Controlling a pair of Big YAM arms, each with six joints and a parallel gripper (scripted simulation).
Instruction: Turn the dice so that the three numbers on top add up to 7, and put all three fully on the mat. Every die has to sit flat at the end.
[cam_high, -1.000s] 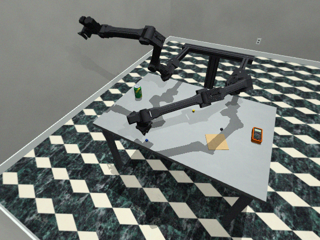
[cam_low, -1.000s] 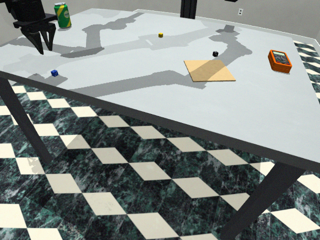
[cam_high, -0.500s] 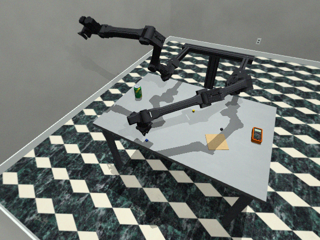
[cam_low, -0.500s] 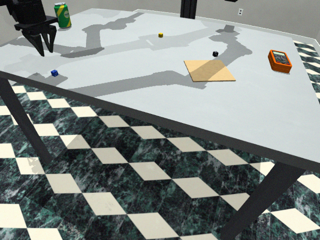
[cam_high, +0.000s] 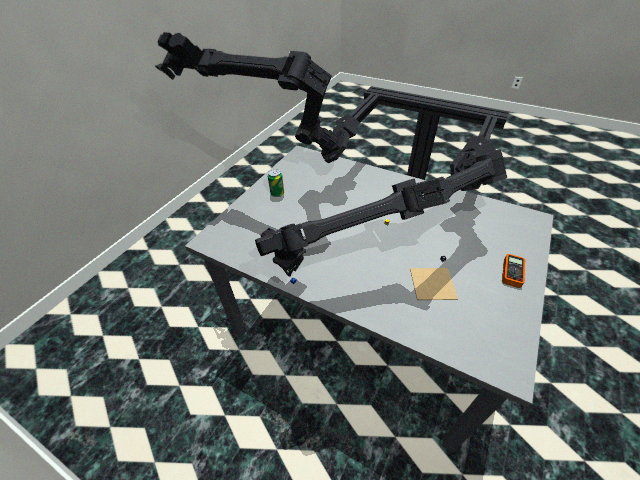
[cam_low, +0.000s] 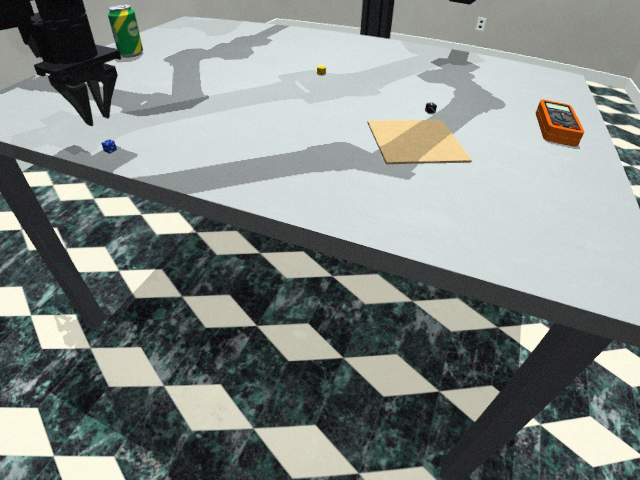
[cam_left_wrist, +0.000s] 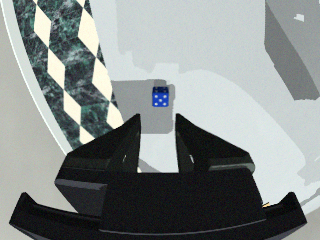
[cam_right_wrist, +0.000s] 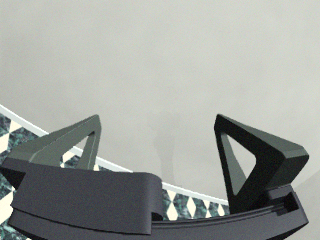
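The blue die lies 5 cm below my left hand. The rest, counted from my left hand: tan mat (18 cm behind, 48 cm to the left, 6 cm below); black die (31 cm behind, 49 cm to the left, 5 cm below); yellow die (43 cm behind, 24 cm to the left, 5 cm below).
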